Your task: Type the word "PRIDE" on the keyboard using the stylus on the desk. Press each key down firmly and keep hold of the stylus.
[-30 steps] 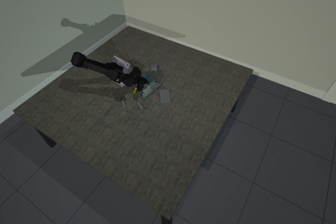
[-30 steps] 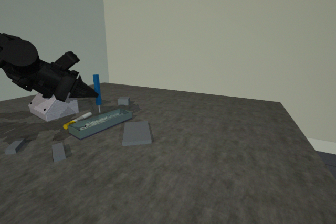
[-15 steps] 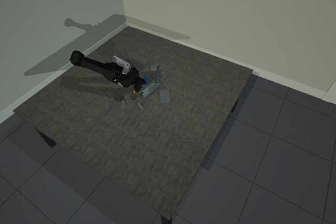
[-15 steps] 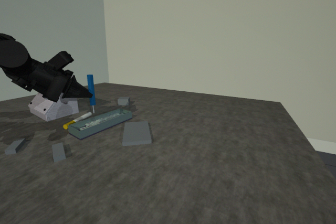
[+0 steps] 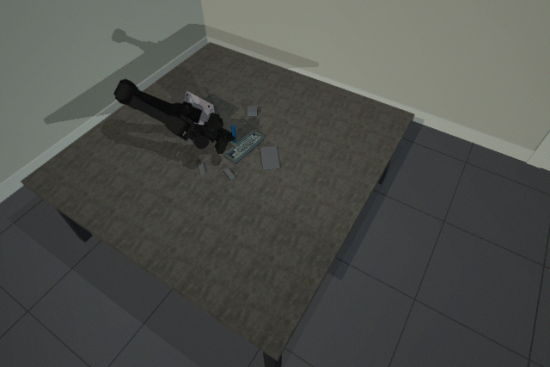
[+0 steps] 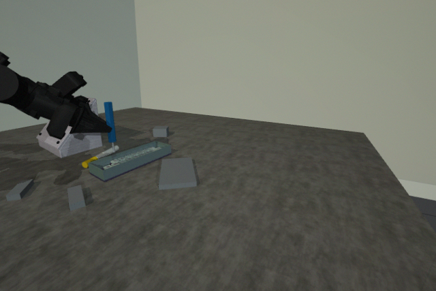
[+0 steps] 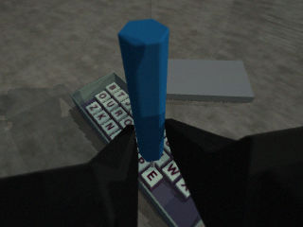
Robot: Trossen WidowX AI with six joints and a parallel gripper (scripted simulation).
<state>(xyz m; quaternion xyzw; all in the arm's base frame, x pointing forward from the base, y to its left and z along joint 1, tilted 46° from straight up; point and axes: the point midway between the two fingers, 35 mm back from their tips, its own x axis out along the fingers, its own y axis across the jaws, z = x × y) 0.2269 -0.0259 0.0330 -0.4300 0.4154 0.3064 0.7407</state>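
Right now my gripper tip is 9 cm above the yellow-and-white pen and 7 cm past it. The rest, counted from my gripper tip: flat grey slab: 15 cm ahead, 9 cm below, 5 cm to the left; blue stylus: 2 cm below.
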